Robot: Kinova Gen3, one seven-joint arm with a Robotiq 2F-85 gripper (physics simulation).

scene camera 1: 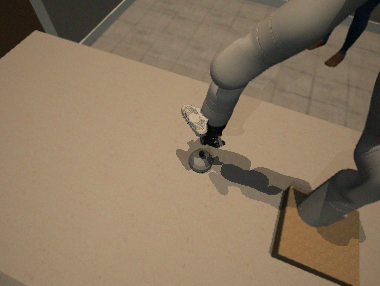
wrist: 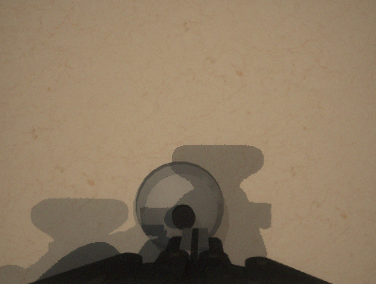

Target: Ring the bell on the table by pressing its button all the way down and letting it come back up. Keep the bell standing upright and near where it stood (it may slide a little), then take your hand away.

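Frame: origin at the arm's base, x ahead, y left, z up, level; millimetres.
Seen in the pictures: gripper, between the fingertips: (scene camera 1: 203, 142) (wrist: 195, 245); arm's base, origin of its link: (scene camera 1: 312, 211).
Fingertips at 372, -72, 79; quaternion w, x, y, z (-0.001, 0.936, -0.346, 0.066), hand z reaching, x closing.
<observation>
Offsets run from my fingertips to a thing's top centre, as dx, dy, dz. Level surfaces: height alone.
The bell @[-1, +3, -62] (scene camera 1: 199, 164) (wrist: 162, 192) is a grey, glassy dome that stands upright on the table. Its black button @[-1, +3, -62] (scene camera 1: 202, 154) (wrist: 183, 216) sticks up at the top and shows uncovered in both views. My gripper (scene camera 1: 214, 144) (wrist: 195, 245) is shut, with nothing between the fingers. In the scene view the fingertips are just beyond the bell, up and to the right of the button, with a small gap. In the wrist view the fingertips overlap the bell's lower edge, just below the button. The exact height of the fingertips above the bell is hard to tell.
The table @[dz -128] (scene camera 1: 100, 165) (wrist: 280, 75) bears the bell and shadows of the arm. A brown wooden block (scene camera 1: 305, 255) lies at the lower right in the scene view, under a lower part of the arm. The table's far edge runs behind the gripper, with tiled floor beyond.
</observation>
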